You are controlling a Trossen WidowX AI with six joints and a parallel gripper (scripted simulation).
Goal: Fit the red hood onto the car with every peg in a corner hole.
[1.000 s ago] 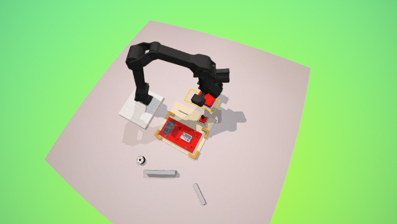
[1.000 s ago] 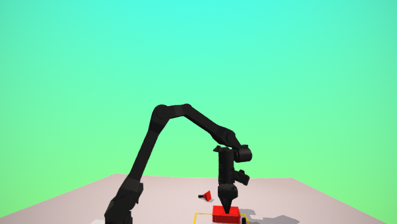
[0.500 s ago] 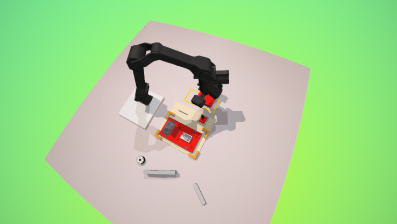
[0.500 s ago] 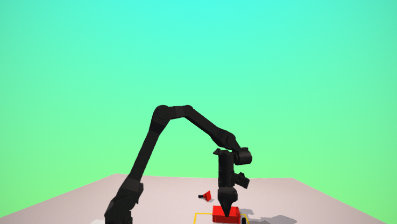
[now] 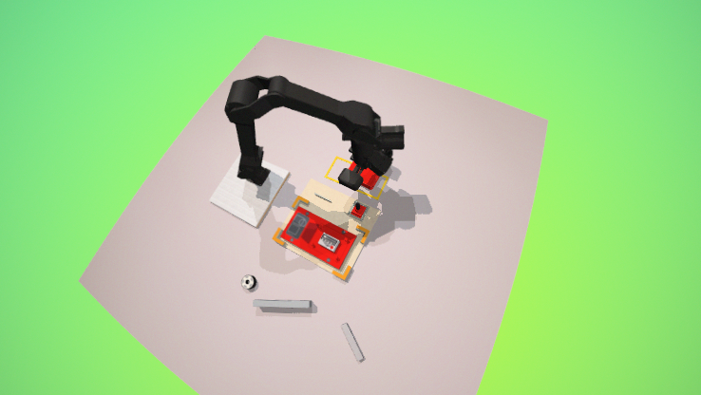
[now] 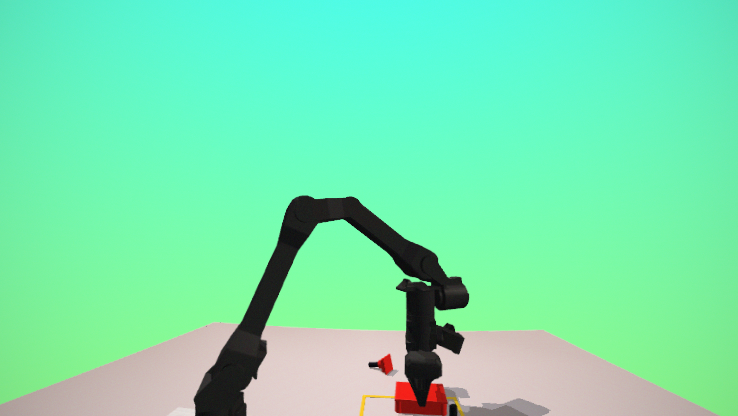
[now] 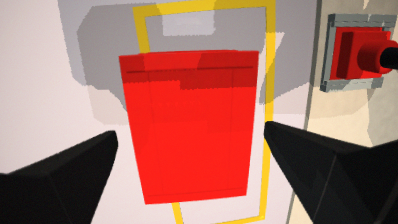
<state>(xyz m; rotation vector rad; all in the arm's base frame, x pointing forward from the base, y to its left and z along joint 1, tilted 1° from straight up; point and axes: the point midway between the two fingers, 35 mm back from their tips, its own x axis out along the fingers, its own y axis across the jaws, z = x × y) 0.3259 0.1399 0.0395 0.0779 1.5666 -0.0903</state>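
Right now the red hood is right at my gripper tip. Round my gripper tip: grey holder 3 cm ahead, 12 cm to the right, 1 cm above; grey twin bar 5 cm behind, 45 cm to the right.
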